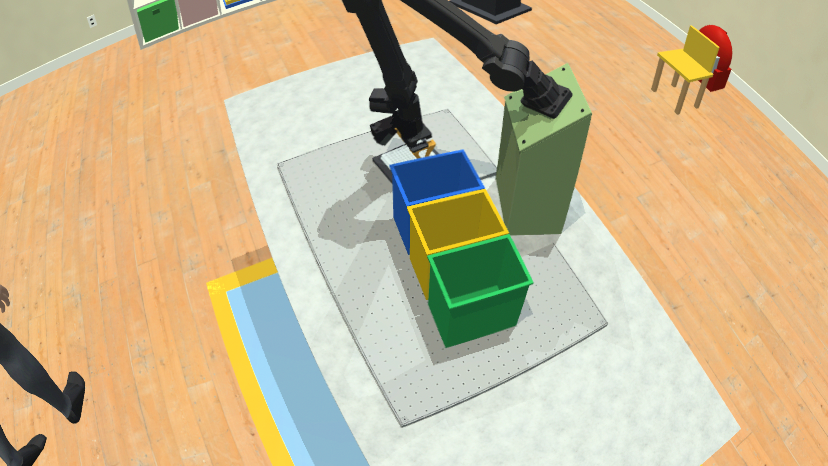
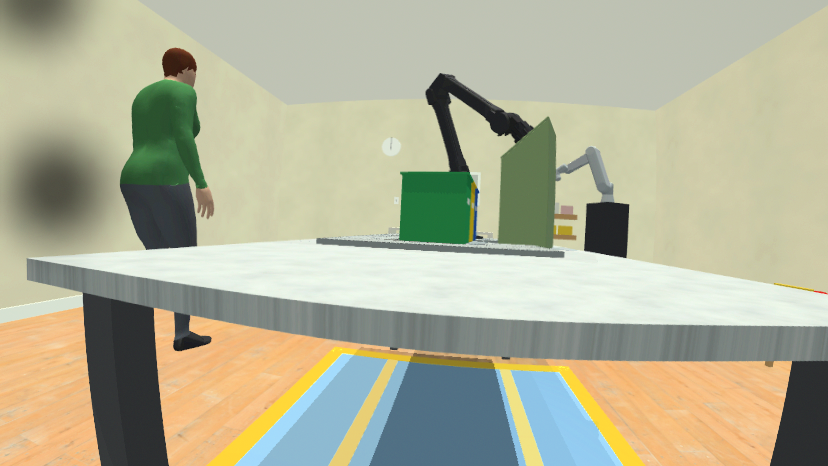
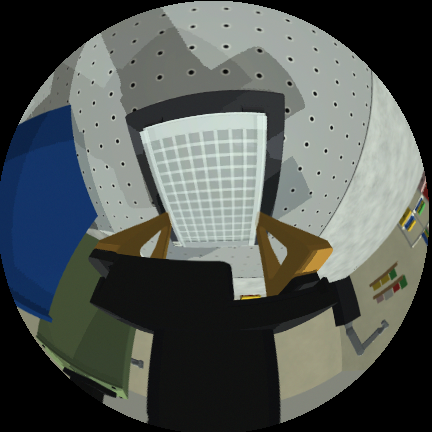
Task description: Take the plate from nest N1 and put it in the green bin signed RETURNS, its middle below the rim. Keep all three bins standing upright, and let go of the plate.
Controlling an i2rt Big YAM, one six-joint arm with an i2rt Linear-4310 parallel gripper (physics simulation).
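Frame: origin at the arm's base, x right, y ahead, z up, level; metres.
Where they show: gripper, between the fingertips: [image 1: 416, 154] [image 3: 213, 216]; arm's base, origin of its link: [image 1: 548, 99] [image 2: 532, 143].
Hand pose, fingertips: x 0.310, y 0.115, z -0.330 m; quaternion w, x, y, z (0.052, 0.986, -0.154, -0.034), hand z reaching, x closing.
Note:
Each offset is from my fingertips to the top centre of the thing. "spot": to the spot under its first point.
The plate @[dz +0.007, dx +0.005, dy +0.023 m] [image 1: 396, 156] [image 3: 212, 175], pale with a grid of wells, lies in the dark frame of a nest @[dz -0.005, dx +0.005, dy +0.023 m] [image 1: 380, 168] [image 3: 205, 103] beyond the blue bin. The nest's label does not show. My gripper [image 1: 414, 151] [image 3: 213, 216] points down over the plate's near end. Its orange fingers are at the plate's two long edges and look shut on it. The plate still sits within the nest. The green bin @[dz +0.160, dx -0.438, dy +0.254 m] [image 1: 480, 324] [image 2: 434, 208] stands upright at the near end of the bin row, open at the top. Its RETURNS sign is not readable.
The blue bin @[dz +0.160, dx -0.200, dy +0.137 m] [image 1: 400, 217] [image 3: 45, 200] stands close beside the nest. The yellow bin @[spot: dz +0.063, dx -0.289, dy +0.275 m] [image 1: 419, 260] stands between it and the green one. All are upright. The arm's green pedestal [image 1: 538, 179] [image 2: 524, 202] rises beside the row. A person [image 2: 162, 138] stands beyond the table.

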